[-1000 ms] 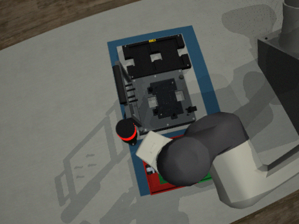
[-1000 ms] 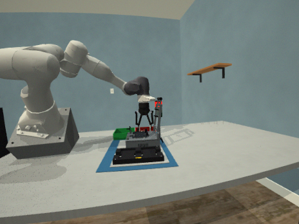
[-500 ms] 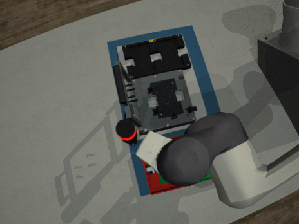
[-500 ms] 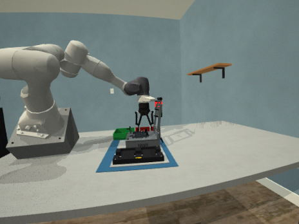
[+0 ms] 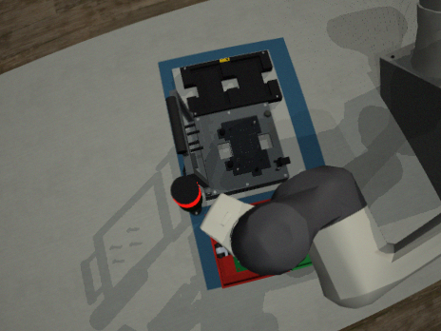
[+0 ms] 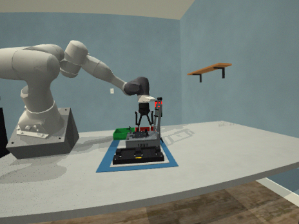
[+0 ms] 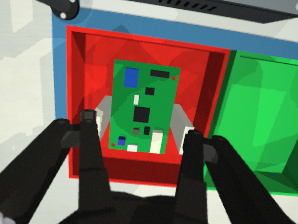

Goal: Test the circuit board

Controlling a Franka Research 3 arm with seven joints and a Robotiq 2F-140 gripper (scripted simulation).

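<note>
Right now the red bin is 30 mm below my hand. From my hand the other things lie so: green bin 150 mm behind, 30 mm below, 20 mm to the left; then latch hook 130 mm to the right, 120 mm behind, 50 mm above; then green circuit board 20 mm below.
</note>
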